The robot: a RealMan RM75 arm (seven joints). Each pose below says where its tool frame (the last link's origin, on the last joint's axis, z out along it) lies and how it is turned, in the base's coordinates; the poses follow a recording.
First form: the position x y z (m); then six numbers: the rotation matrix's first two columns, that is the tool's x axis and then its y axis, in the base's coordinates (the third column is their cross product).
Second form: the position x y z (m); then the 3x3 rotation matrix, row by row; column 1 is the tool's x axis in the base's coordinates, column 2 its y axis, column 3 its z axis. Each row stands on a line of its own. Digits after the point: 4 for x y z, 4 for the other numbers.
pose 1, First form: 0.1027 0.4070 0.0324 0.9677 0.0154 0.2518 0.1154 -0.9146 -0.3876
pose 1, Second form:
0.1027 0.4070 0.0324
0.9677 0.1154 0.2243
0.0154 -0.9146 0.4041
0.2518 -0.3876 -0.8868

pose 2, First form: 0.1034 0.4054 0.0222 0.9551 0.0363 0.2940 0.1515 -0.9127 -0.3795
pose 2, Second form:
0.1034 0.4054 0.0222
0.9551 0.1515 0.2546
0.0363 -0.9127 0.4070
0.2940 -0.3795 -0.8772

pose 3, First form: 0.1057 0.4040 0.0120 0.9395 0.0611 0.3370 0.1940 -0.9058 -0.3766
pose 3, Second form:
0.1057 0.4040 0.0120
0.9395 0.1940 0.2822
0.0611 -0.9058 0.4192
0.3370 -0.3766 -0.8629

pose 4, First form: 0.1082 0.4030 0.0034 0.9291 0.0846 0.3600 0.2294 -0.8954 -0.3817
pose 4, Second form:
0.1082 0.4030 0.0034
0.9291 0.2294 0.2901
0.0846 -0.8954 0.4372
0.3600 -0.3817 -0.8513

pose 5, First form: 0.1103 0.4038 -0.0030 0.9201 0.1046 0.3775 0.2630 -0.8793 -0.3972
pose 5, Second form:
0.1103 0.4038 -0.0030
0.9201 0.2630 0.2904
0.1046 -0.8793 0.4647
0.3775 -0.3972 -0.8366

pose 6, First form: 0.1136 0.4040 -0.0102 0.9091 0.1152 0.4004 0.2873 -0.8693 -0.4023
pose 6, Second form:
0.1136 0.4040 -0.0102
0.9091 0.2873 0.3017
0.1152 -0.8693 0.4808
0.4004 -0.4023 -0.8234

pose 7, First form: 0.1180 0.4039 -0.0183 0.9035 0.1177 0.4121 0.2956 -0.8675 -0.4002
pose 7, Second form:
0.1180 0.4039 -0.0183
0.9035 0.2956 0.3104
0.1177 -0.8675 0.4834
0.4121 -0.4002 -0.8186

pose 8, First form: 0.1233 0.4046 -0.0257 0.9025 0.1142 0.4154 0.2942 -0.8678 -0.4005
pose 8, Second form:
0.1233 0.4046 -0.0257
0.9025 0.2942 0.3147
0.1142 -0.8678 0.4837
0.4154 -0.4005 -0.8168

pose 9, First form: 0.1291 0.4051 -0.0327 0.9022 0.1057 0.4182 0.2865 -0.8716 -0.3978
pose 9, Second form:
0.1291 0.4051 -0.0327
0.9022 0.2865 0.3225
0.1057 -0.8716 0.4787
0.4182 -0.3978 -0.8166

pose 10, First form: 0.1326 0.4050 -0.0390 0.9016 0.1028 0.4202 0.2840 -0.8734 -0.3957
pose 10, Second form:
0.1326 0.4050 -0.0390
0.9016 0.2840 0.3263
0.1028 -0.8734 0.4761
0.4202 -0.3957 -0.8167

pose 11, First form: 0.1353 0.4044 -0.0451 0.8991 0.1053 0.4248 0.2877 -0.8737 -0.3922
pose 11, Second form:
0.1353 0.4044 -0.0451
0.8991 0.2877 0.3298
0.1053 -0.8737 0.4748
0.4248 -0.3922 -0.8158

